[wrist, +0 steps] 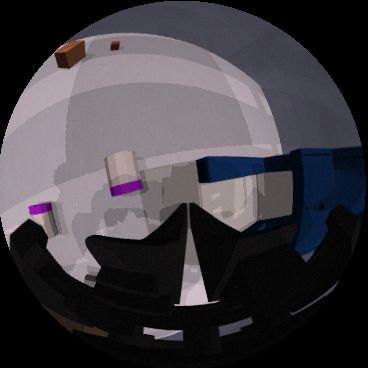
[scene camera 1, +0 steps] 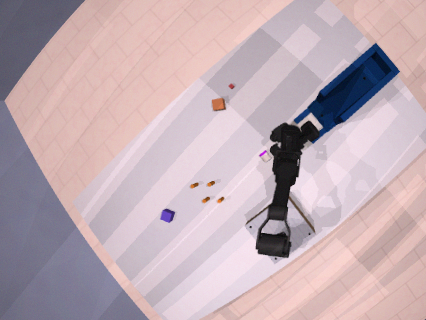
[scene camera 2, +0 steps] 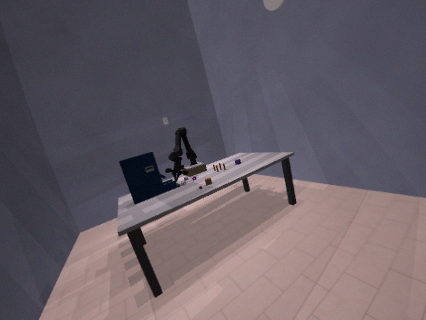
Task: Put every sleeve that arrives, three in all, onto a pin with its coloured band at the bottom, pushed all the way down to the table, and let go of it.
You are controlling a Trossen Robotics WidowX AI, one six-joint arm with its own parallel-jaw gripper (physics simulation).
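Observation:
My gripper (scene camera 2: 176,180) (wrist: 187,207) is shut, its fingertips together with nothing between them, low over the table near the blue chute's mouth. A pale sleeve with a purple band (wrist: 124,172) lies on its side ahead of the fingers and to the left, apart from them. A second purple-banded sleeve (scene camera 1: 265,156) (scene camera 2: 194,178) (wrist: 45,220) lies farther left, partly behind the gripper's left side in the wrist view. A small grey-brown piece (wrist: 91,280) shows past the left finger; I cannot tell whether it is the third sleeve. Several orange pins (scene camera 1: 211,183) (scene camera 2: 220,166) stand bare on the table.
The blue chute (scene camera 1: 350,92) (scene camera 2: 142,175) (wrist: 320,190) stands beside the gripper. An orange block (scene camera 1: 218,104) (scene camera 2: 208,181) (wrist: 70,55) and a small red cube (scene camera 1: 231,86) (wrist: 115,45) lie at the far side. A purple block (scene camera 1: 167,215) (scene camera 2: 237,162) lies beyond the pins.

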